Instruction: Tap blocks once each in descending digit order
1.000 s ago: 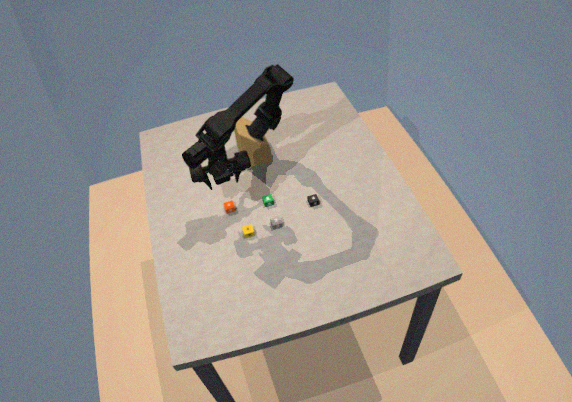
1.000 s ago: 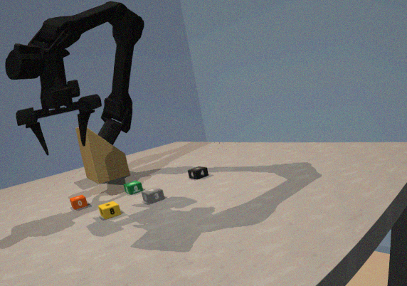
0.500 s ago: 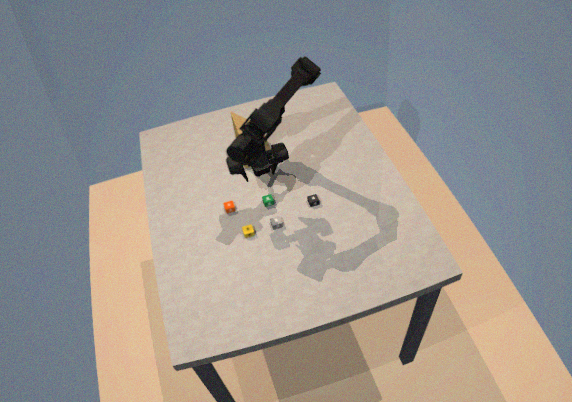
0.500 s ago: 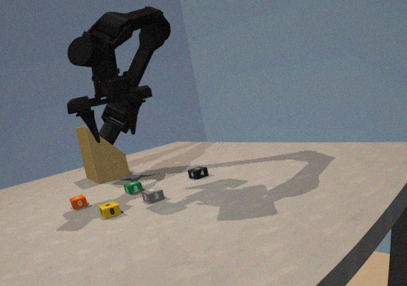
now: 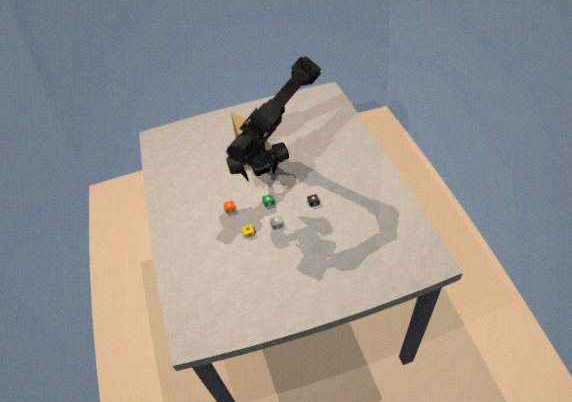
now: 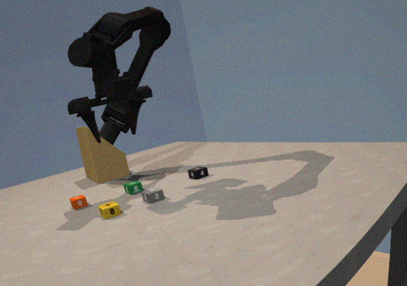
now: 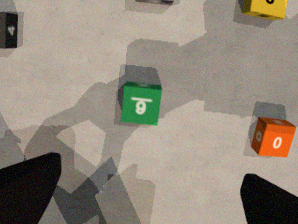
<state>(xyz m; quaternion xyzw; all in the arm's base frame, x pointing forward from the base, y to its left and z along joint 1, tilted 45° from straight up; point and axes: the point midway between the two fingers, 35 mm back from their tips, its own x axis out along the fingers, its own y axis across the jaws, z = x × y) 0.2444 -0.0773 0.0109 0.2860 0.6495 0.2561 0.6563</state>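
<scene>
The yellow block is 110 mm below my gripper tip, 100 mm ahead of it and 90 mm to the right of it. The rest, counted from my gripper tip: orange block: 120 mm to the right, 110 mm below, 20 mm behind; then green block: 110 mm below, 10 mm to the left; then grey block: 110 mm below, 100 mm ahead, 10 mm to the left.
</scene>
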